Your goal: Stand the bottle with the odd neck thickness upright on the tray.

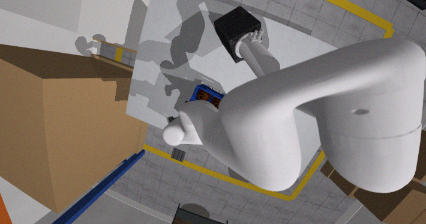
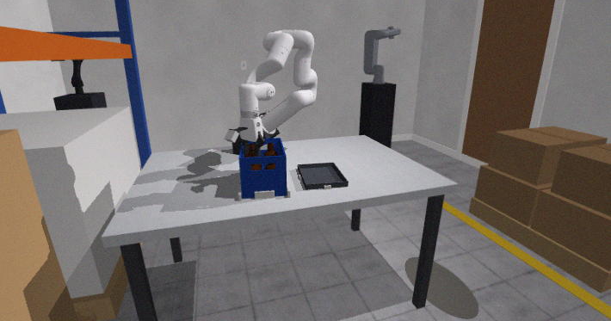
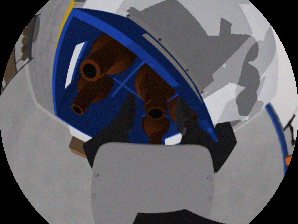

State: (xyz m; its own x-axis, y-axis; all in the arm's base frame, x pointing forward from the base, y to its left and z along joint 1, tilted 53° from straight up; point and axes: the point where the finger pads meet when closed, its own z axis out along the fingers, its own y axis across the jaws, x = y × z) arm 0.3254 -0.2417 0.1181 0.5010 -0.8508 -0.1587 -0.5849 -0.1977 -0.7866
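Right now the blue crate is 70 mm below my hand and 40 mm to the left of it. The rest, counted from my hand: dark tray 320 mm to the left, 150 mm below, 10 mm behind; glass bottle 90 mm behind, 70 mm below.
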